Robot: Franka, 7 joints.
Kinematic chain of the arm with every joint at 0, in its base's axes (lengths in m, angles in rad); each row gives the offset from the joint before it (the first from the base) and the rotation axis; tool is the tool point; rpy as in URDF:
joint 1: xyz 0 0 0.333 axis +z
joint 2: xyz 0 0 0 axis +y
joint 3: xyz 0 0 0.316 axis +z
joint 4: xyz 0.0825 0 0 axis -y
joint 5: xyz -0.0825 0 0.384 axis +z
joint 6: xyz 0 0 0 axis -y
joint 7: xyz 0.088 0 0 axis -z
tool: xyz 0 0 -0.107 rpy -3.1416 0 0
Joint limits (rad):
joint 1: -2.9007..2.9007
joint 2: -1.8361..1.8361
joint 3: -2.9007..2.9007
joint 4: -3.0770..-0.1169
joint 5: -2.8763..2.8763
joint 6: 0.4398..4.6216
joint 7: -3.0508..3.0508
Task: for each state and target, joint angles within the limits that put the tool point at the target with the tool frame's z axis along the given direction. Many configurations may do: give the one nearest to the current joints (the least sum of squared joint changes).
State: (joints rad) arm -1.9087 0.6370 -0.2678 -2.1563 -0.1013 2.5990 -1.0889
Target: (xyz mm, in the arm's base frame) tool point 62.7 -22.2 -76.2 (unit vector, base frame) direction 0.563 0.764 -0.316
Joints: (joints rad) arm -2.2040 1.3531 0.1527 -2.7600 -0.0510 2.8625 -1.0889
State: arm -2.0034 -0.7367 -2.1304 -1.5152 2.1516 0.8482 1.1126
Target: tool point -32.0 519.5 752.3 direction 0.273 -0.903 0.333
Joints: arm -2.2447 -0.7560 -1.8647 -1.2007 2.1060 0.4398 1.1126
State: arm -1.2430 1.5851 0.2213 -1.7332 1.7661 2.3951 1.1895
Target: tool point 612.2 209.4 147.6 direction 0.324 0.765 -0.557
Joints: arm -0.2496 0.8717 0.7102 -1.7894 1.3781 2.8392 1.1895
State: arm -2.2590 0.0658 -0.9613 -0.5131 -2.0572 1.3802 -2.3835
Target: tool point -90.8 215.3 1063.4 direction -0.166 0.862 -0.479
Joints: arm -1.6515 -0.1676 -0.9932 -0.1830 -1.8298 1.1803 -2.3835
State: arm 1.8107 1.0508 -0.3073 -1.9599 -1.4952 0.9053 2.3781
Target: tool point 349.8 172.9 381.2 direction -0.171 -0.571 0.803
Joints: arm 1.6251 0.4089 -0.8984 -2.3738 -1.3281 0.5735 2.3781
